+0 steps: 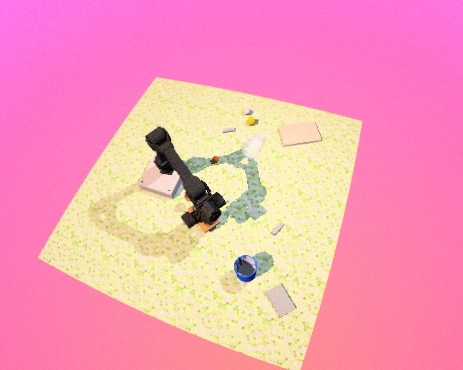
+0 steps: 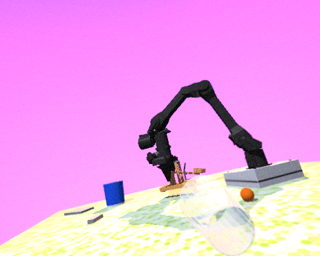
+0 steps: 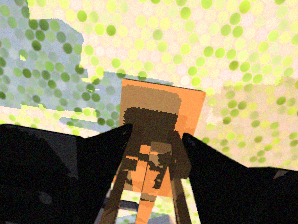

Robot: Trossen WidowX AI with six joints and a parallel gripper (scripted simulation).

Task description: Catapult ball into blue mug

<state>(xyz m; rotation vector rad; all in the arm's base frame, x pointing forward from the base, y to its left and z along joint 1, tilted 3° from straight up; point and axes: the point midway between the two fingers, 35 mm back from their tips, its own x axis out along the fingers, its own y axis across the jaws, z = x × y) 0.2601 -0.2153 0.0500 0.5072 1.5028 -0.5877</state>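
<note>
Now: the orange ball 34 cm to the left of my gripper tip, 6 cm behind it and 5 cm below it. Round my gripper tip: grey slab (38 cm ahead, 27 cm to the right, 6 cm below); blue mug (22 cm ahead, 18 cm to the right, 3 cm below); orange catapult (6 cm to the left, 4 cm behind, 2 cm above).
</note>
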